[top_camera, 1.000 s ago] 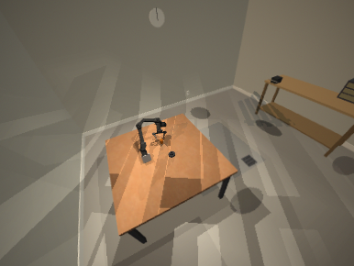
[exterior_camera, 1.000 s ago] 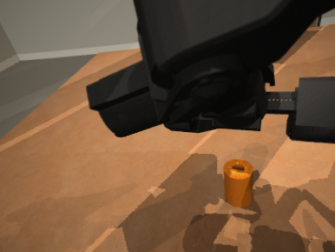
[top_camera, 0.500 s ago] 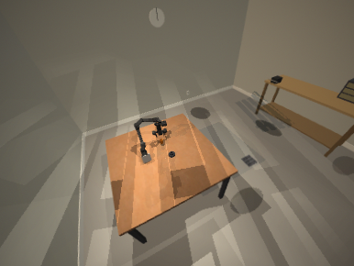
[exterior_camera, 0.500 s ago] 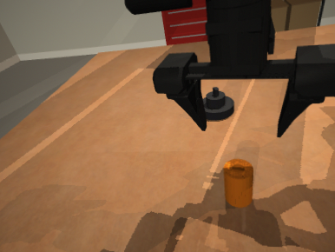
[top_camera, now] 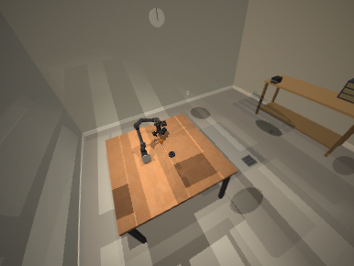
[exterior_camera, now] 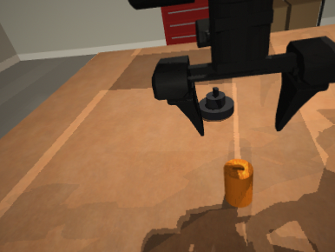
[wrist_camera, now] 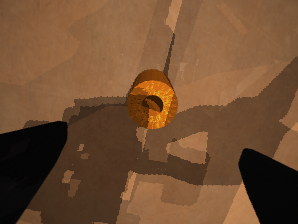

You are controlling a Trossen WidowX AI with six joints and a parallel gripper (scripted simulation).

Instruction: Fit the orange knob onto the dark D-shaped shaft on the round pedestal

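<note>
Now: gripper tip 90 mm above the orange knob. Also, from my gripper tip: dark round pedestal: 30 mm ahead, 260 mm to the right, 90 mm below.
</note>
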